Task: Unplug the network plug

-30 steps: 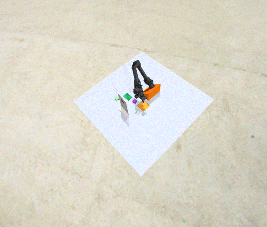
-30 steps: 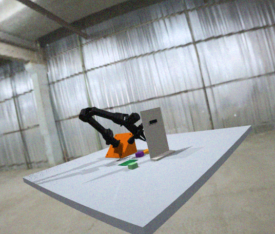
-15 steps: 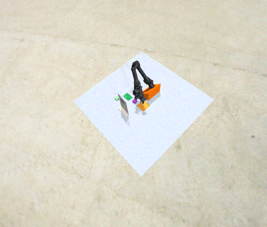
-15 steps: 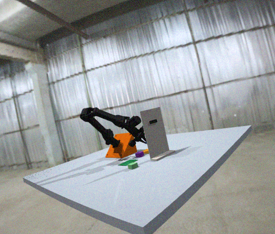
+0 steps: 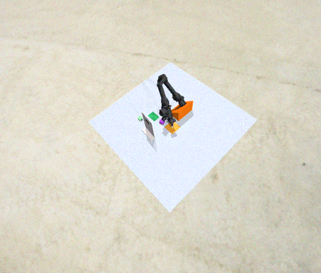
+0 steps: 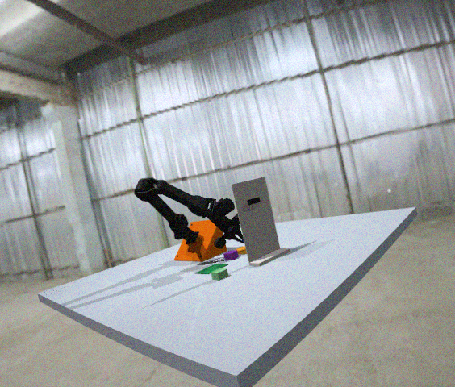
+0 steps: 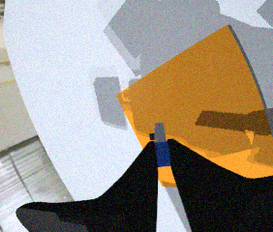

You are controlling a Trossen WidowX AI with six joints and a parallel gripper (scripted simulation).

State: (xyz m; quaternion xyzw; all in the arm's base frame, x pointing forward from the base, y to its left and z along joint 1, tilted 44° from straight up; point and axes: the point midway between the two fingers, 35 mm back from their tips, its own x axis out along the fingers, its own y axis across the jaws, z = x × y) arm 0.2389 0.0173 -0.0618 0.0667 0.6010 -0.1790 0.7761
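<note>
My gripper tip is now 4 cm above the orange square and 1 cm past it. From my gripper tip the other things lie so: socket panel: 21 cm ahead, 13 cm to the right, 10 cm above; flat green square: 25 cm to the right, 4 cm below, 4 cm ahead; blue network plug: right at my gripper tip.
</note>
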